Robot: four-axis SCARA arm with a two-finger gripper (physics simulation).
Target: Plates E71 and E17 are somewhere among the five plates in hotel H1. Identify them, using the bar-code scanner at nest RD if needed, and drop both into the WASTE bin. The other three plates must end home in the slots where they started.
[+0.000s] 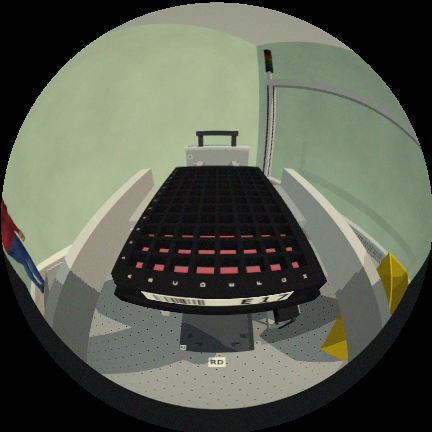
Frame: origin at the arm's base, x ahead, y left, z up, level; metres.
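Seen in the pictures: gripper, fingertip midpoint: (216, 176).
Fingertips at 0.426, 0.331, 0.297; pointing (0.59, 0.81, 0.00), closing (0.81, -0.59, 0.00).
Pixels of each thing's top centre, then the offset from my fingertips to it, as dx, dy, dz. "spot": a spot on its surface instead.
- plate, middle of its top: (216, 194) -0.014, -0.019, -0.003
- dark grey nest base, middle of its top: (216, 309) -0.014, -0.019, -0.214
- label RD, middle of its top: (216, 361) -0.077, -0.104, -0.284
- small black box, middle of its top: (288, 305) +0.079, -0.101, -0.201
- grey upright panel with a black handle, surface spot: (217, 133) spot: +0.140, +0.189, +0.014
My gripper (216, 176) is shut on a black plate, with one grey finger along each side. The plate (220, 280) is level, and its front label carries a bar code and reads E17. Reddish patches show in its front wells. Beneath and beyond its front edge, a dark grey nest base (215, 327) shows on the deck, beside the label RD (216, 362). A small black box (286, 314), perhaps the scanner, is partly hidden under the plate's right front corner. A grey upright panel with a black handle (217, 133), like the hotel's top, rises behind the plate. Other plates are hidden.
Yellow angular parts (392, 282) show at the right, partly behind the right finger; I cannot tell whether they are the WASTE bin. A signal tower (268, 61) and a grey frame rail stand at the back right. A person (19, 245) in red and blue is at the far left.
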